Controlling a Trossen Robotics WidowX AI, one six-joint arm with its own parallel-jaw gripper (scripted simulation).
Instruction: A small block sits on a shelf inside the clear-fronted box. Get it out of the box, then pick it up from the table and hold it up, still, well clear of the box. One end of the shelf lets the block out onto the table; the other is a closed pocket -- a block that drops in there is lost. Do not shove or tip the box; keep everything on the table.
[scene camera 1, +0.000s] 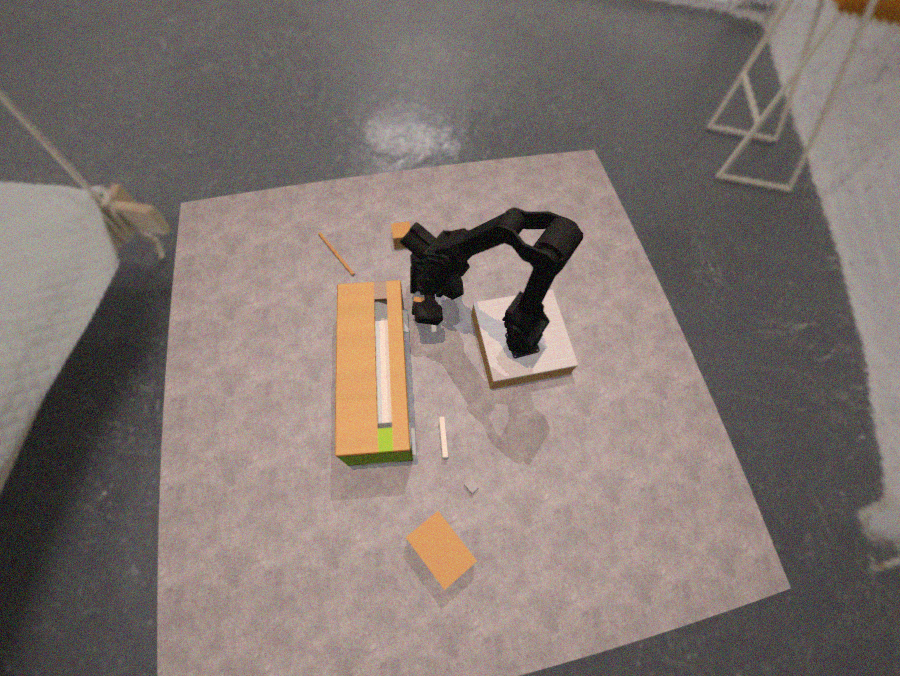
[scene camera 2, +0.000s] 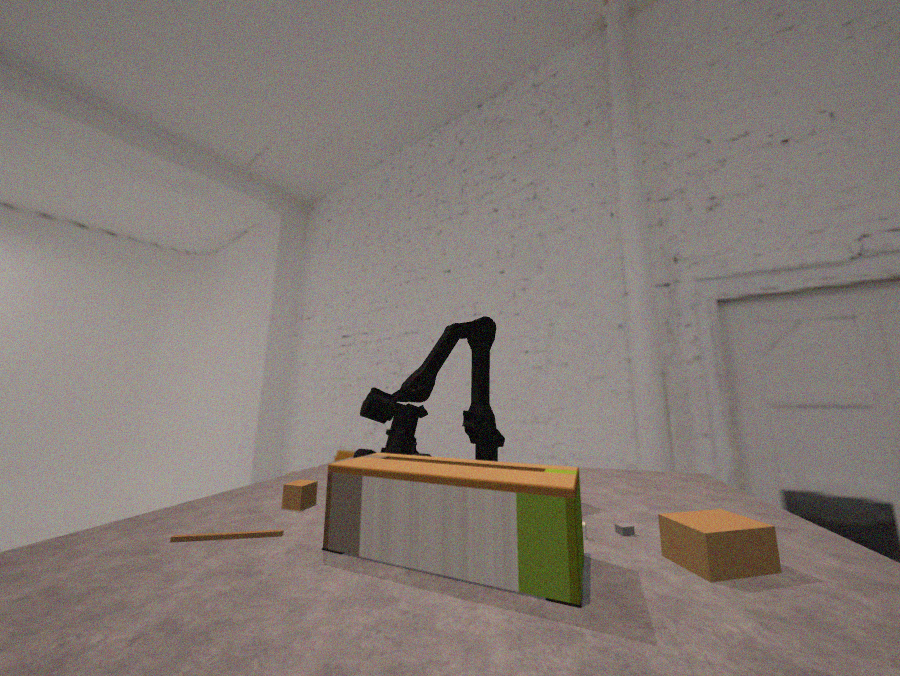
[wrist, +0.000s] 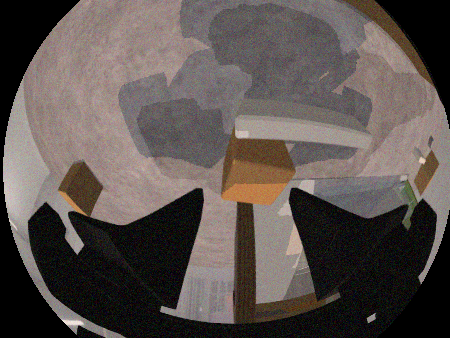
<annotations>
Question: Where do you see my gripper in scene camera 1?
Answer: At 412, 303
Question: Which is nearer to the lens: the thin orange stick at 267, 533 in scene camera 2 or the flat orange block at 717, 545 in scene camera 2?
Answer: The flat orange block.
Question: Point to my gripper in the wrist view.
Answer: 247, 195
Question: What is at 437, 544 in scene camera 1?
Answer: A flat orange block.
</annotations>
